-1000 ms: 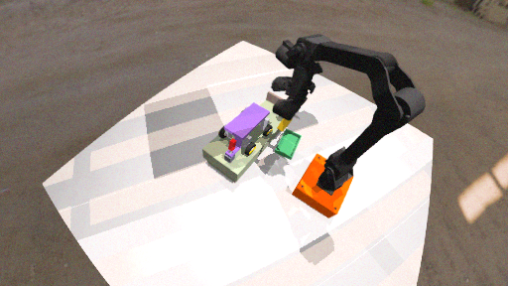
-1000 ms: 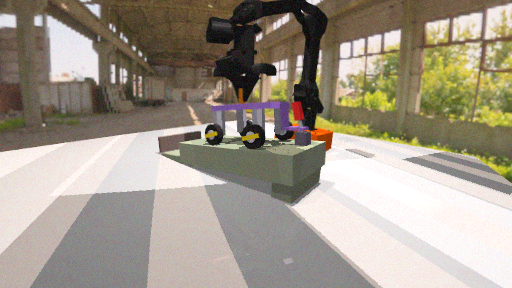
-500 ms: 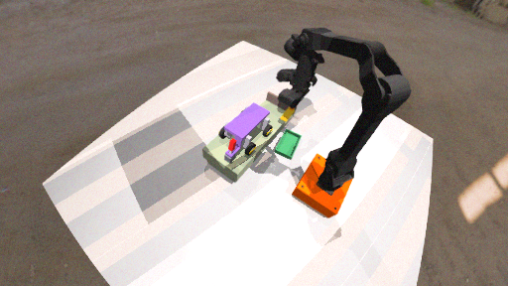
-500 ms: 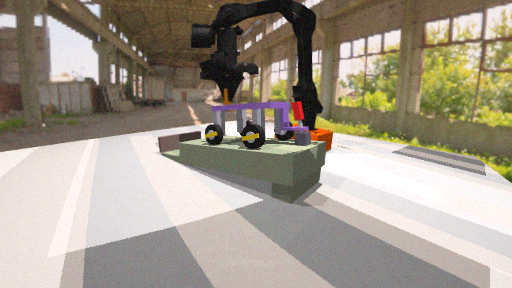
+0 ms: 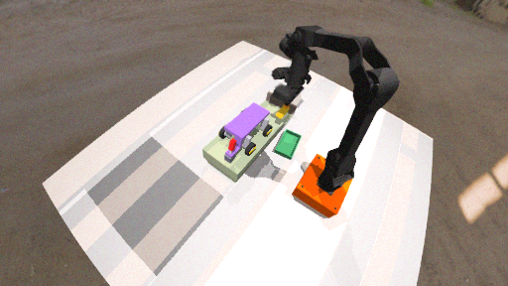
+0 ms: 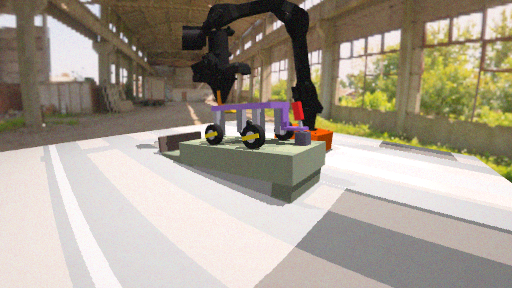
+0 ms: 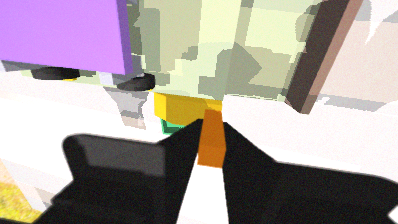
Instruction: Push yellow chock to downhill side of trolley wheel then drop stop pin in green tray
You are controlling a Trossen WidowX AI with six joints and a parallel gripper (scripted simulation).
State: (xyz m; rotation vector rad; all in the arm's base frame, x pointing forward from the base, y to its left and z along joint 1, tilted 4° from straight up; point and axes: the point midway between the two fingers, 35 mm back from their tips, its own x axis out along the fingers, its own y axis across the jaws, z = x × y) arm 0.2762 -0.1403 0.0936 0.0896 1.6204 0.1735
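Now: the red-headed stop pin 270 mm to the left of my gripper tip, 30 mm ahead of it and 20 mm below it. From my gripper tip the other things lie so: low brown slab: 120 mm below, 110 mm to the right, 70 mm ahead; then purple trolley: 160 mm to the left, 60 mm ahead, 40 mm below; then yellow chock: 20 mm to the left.
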